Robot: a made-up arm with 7 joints. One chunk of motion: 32 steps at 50 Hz.
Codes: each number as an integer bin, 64 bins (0 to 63) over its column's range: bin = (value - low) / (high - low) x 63, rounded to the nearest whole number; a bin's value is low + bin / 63 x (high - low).
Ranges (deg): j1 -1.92..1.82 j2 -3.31..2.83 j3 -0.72..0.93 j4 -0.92..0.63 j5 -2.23..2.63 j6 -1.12..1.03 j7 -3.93..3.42
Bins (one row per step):
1: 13 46 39 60 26 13 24
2: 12 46 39 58 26 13 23
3: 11 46 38 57 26 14 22
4: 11 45 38 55 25 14 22
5: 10 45 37 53 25 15 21
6: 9 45 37 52 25 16 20
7: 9 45 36 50 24 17 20
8: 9 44 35 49 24 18 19
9: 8 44 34 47 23 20 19
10: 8 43 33 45 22 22 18
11: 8 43 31 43 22 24 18
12: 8 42 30 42 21 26 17
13: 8 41 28 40 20 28 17
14: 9 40 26 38 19 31 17
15: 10 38 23 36 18 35 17
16: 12 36 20 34 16 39 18
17: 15 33 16 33 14 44 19
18: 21 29 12 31 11 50 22
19: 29 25 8 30 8 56 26
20: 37 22 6 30 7 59 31
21: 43 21 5 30 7 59 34
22: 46 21 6 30 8 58 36
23: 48 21 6 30 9 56 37
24: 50 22 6 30 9 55 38
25: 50 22 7 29 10 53 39
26: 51 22 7 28 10 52 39
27: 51 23 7 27 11 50 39
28: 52 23 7 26 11 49 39
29: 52 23 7 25 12 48 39
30: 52 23 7 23 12 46 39
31: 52 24 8 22 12 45 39
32: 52 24 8 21 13 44 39
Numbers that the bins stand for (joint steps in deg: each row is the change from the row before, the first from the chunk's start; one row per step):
1: -1.148 1.173 0.301 0.556 -0.224 -0.676 -1.130
2: -1.208 1.173 0.301 0.507 -0.224 -0.676 -1.247
3: -1.267 1.173 0.275 0.482 -0.224 -0.642 -1.363
4: -1.267 1.076 0.275 0.433 -0.301 -0.642 -1.363
5: -1.326 1.076 0.249 0.384 -0.301 -0.608 -1.480
6: -1.386 1.076 0.249 0.359 -0.301 -0.574 -1.597
7: -1.386 1.076 0.223 0.310 -0.379 -0.540 -1.597
8: -1.386 0.978 0.197 0.286 -0.379 -0.506 -1.713
9: -1.445 0.978 0.170 0.236 -0.456 -0.437 -1.713
10: -1.445 0.881 0.144 0.187 -0.533 -0.369 -1.830
11: -1.445 0.881 0.092 0.138 -0.533 -0.301 -1.830
12: -1.445 0.783 0.066 0.113 -0.610 -0.233 -1.947
13: -1.445 0.686 0.013 0.064 -0.687 -0.164 -1.947
14: -1.386 0.588 -0.039 0.015 -0.764 -0.062 -1.947
15: -1.326 0.393 -0.118 -0.034 -0.841 0.074 -1.947
16: -1.208 0.199 -0.196 -0.083 -0.996 0.211 -1.830
17: -1.030 -0.094 -0.301 -0.108 -1.150 0.382 -1.713
18: -0.673 -0.484 -0.406 -0.157 -1.381 0.586 -1.363
19: -0.198 -0.873 -0.510 -0.182 -1.613 0.791 -0.897
20: 0.277 -1.166 -0.563 -0.182 -1.690 0.893 -0.313
21: 0.633 -1.263 -0.589 -0.182 -1.690 0.893 0.037
22: 0.811 -1.263 -0.563 -0.182 -1.613 0.859 0.270
23: 0.930 -1.263 -0.563 -0.182 -1.536 0.791 0.387
24: 1.048 -1.166 -0.563 -0.182 -1.536 0.757 0.503
25: 1.048 -1.166 -0.537 -0.207 -1.459 0.689 0.620
26: 1.108 -1.166 -0.537 -0.231 -1.459 0.655 0.620
27: 1.108 -1.068 -0.537 -0.256 -1.381 0.586 0.620
28: 1.167 -1.068 -0.537 -0.280 -1.381 0.552 0.620
29: 1.167 -1.068 -0.537 -0.305 -1.304 0.518 0.620
30: 1.167 -1.068 -0.537 -0.354 -1.304 0.450 0.620
31: 1.167 -0.971 -0.510 -0.379 -1.304 0.416 0.620
32: 1.167 -0.971 -0.510 -0.403 -1.227 0.382 0.620

